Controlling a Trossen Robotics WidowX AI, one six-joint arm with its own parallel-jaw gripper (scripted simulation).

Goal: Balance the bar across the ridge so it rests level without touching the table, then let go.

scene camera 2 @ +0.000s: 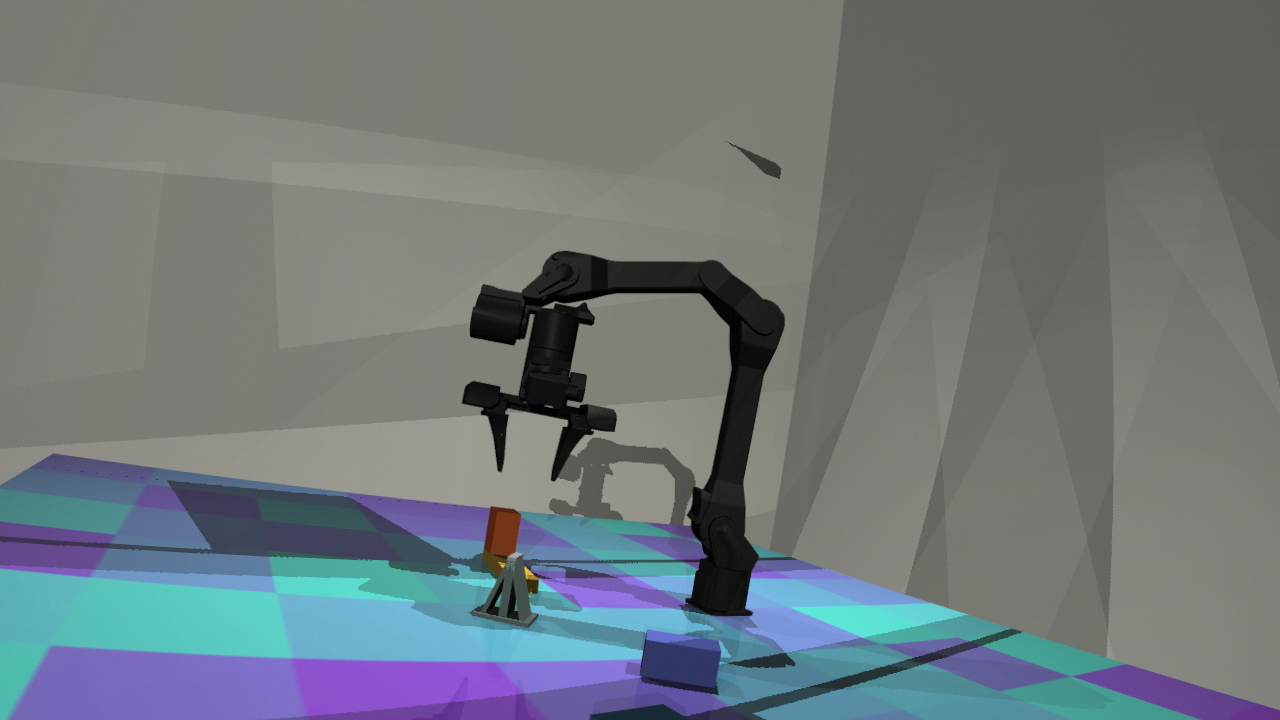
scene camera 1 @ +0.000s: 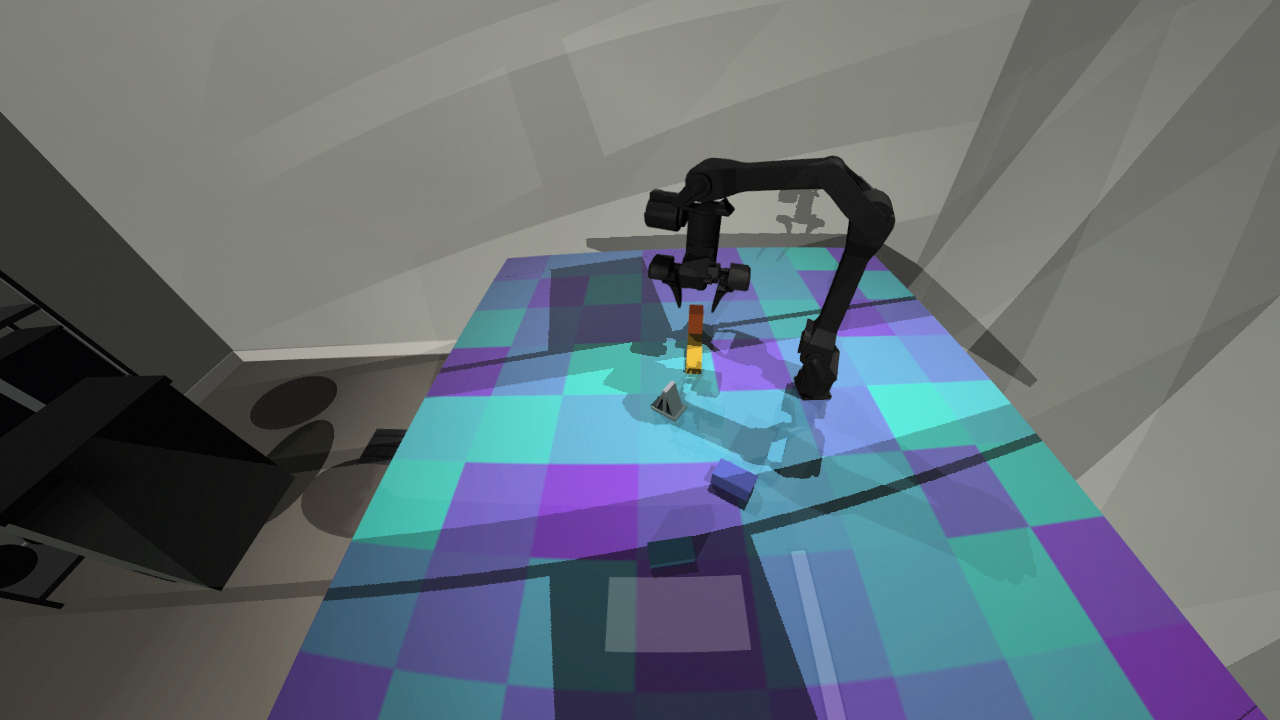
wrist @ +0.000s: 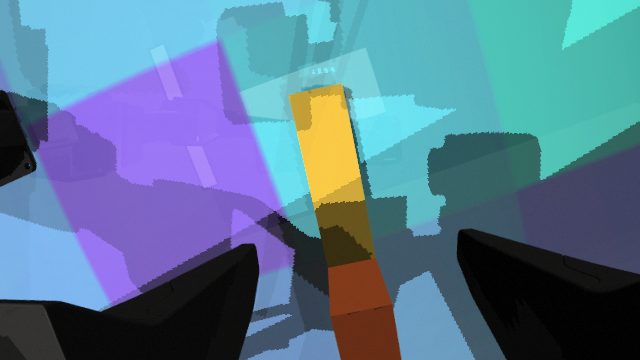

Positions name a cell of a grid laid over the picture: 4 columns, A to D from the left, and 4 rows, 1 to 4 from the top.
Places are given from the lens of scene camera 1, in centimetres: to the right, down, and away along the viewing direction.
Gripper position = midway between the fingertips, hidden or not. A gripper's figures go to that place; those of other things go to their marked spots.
my gripper (scene camera 1: C2): 11, -10, 70
dark blue block (scene camera 1: C3): 15, 19, 53
bar (scene camera 1: C2): 12, -3, 78
The marked spots on the bar and the dark blue block are 33 cm apart.
